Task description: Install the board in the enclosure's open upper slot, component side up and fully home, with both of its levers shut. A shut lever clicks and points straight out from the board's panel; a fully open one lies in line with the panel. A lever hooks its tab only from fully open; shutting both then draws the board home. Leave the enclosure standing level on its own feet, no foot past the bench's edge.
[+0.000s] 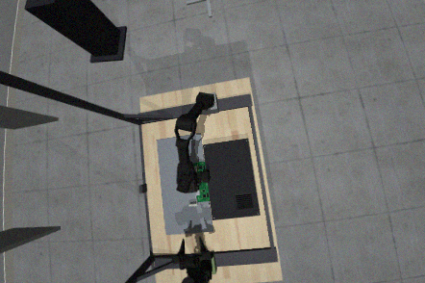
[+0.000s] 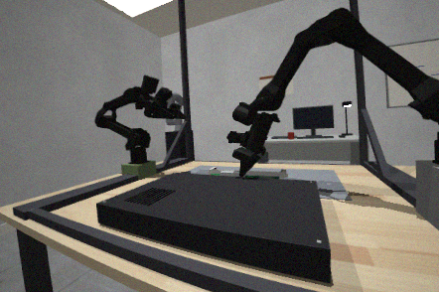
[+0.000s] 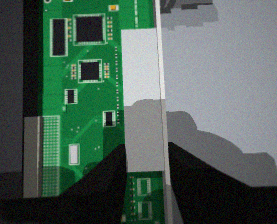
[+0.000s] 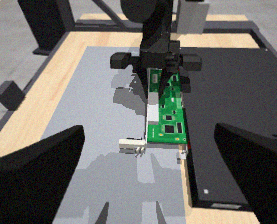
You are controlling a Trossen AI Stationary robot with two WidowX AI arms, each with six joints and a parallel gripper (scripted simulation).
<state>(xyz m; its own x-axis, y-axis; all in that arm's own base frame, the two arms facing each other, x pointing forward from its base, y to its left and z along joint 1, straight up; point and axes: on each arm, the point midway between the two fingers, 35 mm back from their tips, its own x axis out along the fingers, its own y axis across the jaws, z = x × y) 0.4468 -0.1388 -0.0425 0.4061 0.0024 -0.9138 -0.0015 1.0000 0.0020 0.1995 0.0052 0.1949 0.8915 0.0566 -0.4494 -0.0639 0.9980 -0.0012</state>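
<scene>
Right now the grey mat is 90 mm behind my left hand, 30 mm to the right of it and 70 mm below it. Also, from my left hand: black enclosure: 180 mm ahead, 10 mm to the left, 30 mm below; then green board: 10 mm to the right, 30 mm below.
</scene>
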